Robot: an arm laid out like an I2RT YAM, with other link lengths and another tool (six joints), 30 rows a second.
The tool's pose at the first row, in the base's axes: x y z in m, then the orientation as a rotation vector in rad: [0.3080, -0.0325, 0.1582, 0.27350, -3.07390, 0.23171]
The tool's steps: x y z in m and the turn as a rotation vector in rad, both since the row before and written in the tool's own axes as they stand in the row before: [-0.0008, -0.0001, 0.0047, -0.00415, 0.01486, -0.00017]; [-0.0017, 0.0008, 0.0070, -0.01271, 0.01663, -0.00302]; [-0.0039, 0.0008, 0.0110, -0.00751, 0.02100, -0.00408]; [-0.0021, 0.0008, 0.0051, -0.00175, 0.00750, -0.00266]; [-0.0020, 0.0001, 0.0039, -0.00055, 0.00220, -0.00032]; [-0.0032, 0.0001, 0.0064, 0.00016, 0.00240, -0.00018]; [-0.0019, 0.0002, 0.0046, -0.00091, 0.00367, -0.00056]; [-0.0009, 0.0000, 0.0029, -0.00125, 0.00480, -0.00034]
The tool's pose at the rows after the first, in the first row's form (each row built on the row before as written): [0.3086, -0.0332, 0.1535, 0.27061, -3.05932, 0.22629]; [0.3098, -0.0332, 0.1464, 0.27123, -3.04261, 0.20780]; [0.3127, -0.0333, 0.1351, 0.27296, -3.02119, 0.19764]; [0.3142, -0.0329, 0.1297, 0.27545, -3.01328, 0.19535]; [0.3158, -0.0330, 0.1256, 0.27548, -3.01105, 0.19466]; [0.3183, -0.0332, 0.1189, 0.27533, -3.00864, 0.19508]; [0.3197, -0.0333, 0.1141, 0.27542, -3.00492, 0.19395]; [0.3203, -0.0335, 0.1111, 0.27495, -3.00013, 0.19242]
